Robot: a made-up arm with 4 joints.
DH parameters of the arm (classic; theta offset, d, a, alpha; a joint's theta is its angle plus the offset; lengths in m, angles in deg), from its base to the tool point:
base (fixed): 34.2 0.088 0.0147 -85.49
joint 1: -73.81 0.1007 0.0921 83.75
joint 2: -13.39 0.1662 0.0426 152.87
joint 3: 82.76 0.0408 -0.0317 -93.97
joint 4: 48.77 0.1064 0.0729 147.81
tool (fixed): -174.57 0.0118 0 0
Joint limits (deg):
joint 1: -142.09..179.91
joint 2: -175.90..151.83
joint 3: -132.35..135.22
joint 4: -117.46..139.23
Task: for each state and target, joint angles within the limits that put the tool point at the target. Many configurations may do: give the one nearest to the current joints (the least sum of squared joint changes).
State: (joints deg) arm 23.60 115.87 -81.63 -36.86
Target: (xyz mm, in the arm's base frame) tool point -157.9 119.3 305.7
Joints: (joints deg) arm 1.52 151.83 -41.23 -73.95
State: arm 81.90 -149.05 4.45 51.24
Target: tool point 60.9 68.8 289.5
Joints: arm 59.82 -169.41 23.35 58.00
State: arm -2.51 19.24 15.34 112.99
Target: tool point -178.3 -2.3 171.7
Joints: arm 4.93 37.49 -29.01 88.39
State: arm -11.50 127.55 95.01 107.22
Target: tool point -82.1 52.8 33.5
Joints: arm -37.72 150.71 64.98 139.23
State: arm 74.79 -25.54 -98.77 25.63
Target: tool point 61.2 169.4 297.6
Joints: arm 98.36 -59.36 -70.99 50.23
